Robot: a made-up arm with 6 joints.
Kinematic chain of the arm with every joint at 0, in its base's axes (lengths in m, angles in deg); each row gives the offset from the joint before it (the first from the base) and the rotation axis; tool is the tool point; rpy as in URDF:
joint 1: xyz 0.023 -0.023 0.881 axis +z
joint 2: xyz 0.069 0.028 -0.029 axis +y
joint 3: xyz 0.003 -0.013 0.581 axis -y
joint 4: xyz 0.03 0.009 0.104 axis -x
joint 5: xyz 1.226 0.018 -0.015 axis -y
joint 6: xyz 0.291 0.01 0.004 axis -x
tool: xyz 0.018 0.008 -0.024 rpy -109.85 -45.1 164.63
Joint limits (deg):
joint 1: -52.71..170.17
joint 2: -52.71..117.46
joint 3: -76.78..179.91
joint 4: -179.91..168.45
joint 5: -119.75..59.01
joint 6: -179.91..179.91
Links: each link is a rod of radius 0.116 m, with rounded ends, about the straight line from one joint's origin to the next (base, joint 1, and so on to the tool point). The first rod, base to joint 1, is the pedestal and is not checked.
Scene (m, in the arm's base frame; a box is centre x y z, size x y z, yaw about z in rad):
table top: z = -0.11
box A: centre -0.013 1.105 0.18 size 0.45 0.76 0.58 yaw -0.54
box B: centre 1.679 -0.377 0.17 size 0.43 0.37 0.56 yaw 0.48
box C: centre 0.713 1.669 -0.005 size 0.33 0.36 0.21 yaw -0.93
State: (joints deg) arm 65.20 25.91 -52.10 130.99 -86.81 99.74
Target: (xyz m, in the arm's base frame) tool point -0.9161 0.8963 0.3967
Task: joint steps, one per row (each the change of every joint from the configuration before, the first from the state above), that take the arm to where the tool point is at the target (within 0.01 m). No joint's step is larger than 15 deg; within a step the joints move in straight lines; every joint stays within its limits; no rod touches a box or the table.
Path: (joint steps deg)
1: 0.84 -13.10 0.14 2.91 7.36 -5.61
2: 0.84 -13.11 0.13 2.90 7.35 -5.62
3: 0.84 -13.10 0.14 2.91 7.36 -5.61
4: 0.84 -13.10 0.13 2.90 7.36 -5.62
5: 0.84 -13.11 0.14 2.91 7.35 -5.61
6: 0.84 -13.10 0.14 2.91 7.36 -5.62
7: 12.04 10.19 1.17 4.00 0.32 -1.94
8: 12.05 10.18 1.17 4.01 0.32 -1.94
9: 12.04 10.19 1.17 4.00 0.32 -1.94
10: 12.04 10.18 1.17 4.01 0.32 -1.94
11: 12.05 10.19 1.17 4.00 0.32 -1.94
12: 3.75 9.65 3.89 -6.32 -12.39 14.76
13: 3.75 9.66 3.89 -6.31 -12.39 14.77
14: 3.75 9.65 3.90 -6.32 -12.39 14.76

